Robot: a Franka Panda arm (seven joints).
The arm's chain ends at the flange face. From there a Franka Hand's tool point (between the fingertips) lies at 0.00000 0.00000 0.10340 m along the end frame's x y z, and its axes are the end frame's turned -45 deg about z.
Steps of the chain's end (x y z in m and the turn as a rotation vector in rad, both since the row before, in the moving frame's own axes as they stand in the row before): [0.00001 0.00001 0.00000 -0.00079 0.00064 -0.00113]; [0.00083 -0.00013 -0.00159 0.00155 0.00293 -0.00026]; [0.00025 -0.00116 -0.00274 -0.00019 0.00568 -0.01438]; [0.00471 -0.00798 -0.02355 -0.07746 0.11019 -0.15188]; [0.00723 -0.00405 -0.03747 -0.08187 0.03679 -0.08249]
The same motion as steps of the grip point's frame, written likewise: [-0.00001 0.00012 0.00000 -0.00101 -0.00011 -0.00113]; [0.00101 0.00060 -0.00159 -0.00098 0.00317 -0.00026]; [0.00140 -0.00022 -0.00274 -0.00415 0.00388 -0.01438]; [0.01239 0.01113 -0.02448 -0.13269 0.02314 -0.15188]; [0.00505 0.01104 -0.03789 -0.08391 -0.03188 -0.08249]
